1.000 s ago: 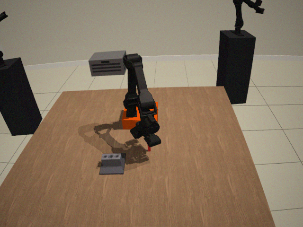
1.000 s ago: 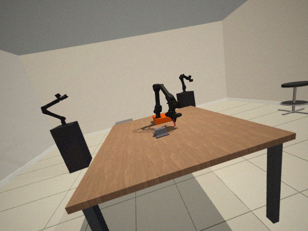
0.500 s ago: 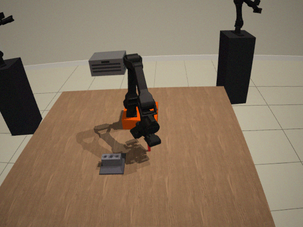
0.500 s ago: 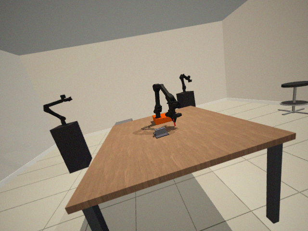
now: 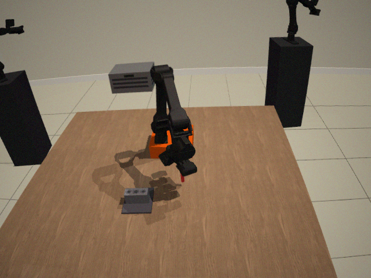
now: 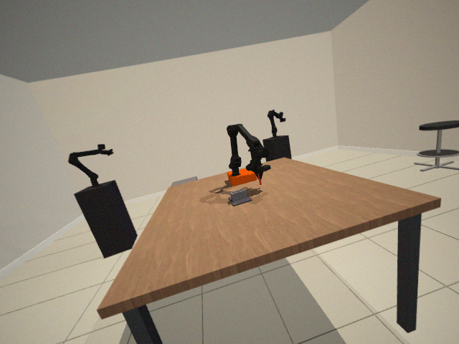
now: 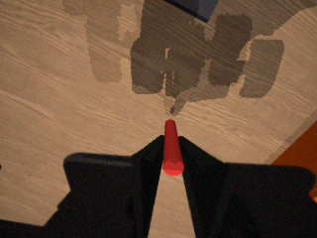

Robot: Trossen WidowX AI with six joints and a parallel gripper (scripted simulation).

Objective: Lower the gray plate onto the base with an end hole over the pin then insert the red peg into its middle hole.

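The gray plate is 8 cm ahead of my gripper tip, 19 cm to the right of it and 2 cm below it. The rest, counted from my gripper tip: red peg (right at my gripper tip).
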